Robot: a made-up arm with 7 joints.
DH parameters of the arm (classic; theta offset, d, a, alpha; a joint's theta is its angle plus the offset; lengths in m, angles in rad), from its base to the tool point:
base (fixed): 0 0 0 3.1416
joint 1: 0 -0.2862 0 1.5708
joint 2: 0 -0.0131 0 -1.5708
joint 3: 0 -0.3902 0 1.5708
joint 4: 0 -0.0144 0 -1.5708
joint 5: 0 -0.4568 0 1.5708
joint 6: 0 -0.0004 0 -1.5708
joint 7: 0 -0.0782 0 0
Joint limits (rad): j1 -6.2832..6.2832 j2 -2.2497..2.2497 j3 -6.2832..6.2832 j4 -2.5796..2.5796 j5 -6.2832..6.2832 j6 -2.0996..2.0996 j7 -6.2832..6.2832
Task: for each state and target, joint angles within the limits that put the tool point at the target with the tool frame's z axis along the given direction. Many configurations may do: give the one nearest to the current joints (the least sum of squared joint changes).
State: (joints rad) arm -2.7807 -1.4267 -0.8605 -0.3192 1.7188 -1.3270 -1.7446
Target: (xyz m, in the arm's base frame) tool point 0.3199 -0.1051 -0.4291 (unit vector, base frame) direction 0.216 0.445 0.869
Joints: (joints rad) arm -2.4741 -2.1475 -0.3223 -1.0650 1.9380 -0.8020 -1.7446
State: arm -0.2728 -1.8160 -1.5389 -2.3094 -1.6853 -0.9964 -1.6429
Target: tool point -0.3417 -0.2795 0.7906 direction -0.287 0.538 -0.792
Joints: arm 0.4470 -1.0781 -2.2076 -1.5323 -1.4023 -0.5718 -1.6429
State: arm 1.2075 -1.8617 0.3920 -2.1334 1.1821 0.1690 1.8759
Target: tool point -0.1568 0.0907 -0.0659 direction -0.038 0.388 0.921
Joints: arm 0.9743 -1.2061 -0.1102 -2.3239 1.1797 0.1130 1.8759
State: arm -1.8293 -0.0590 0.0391 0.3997 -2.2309 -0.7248 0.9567
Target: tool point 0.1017 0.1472 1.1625 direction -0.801 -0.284 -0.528
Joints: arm -1.6250 0.0706 0.2752 0.1530 -1.9938 -0.9268 0.9567
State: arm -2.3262 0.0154 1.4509 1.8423 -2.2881 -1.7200 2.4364
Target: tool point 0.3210 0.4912 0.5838 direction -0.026 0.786 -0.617
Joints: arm -1.8301 0.9677 1.4214 1.2954 -1.7722 -1.9601 2.4364
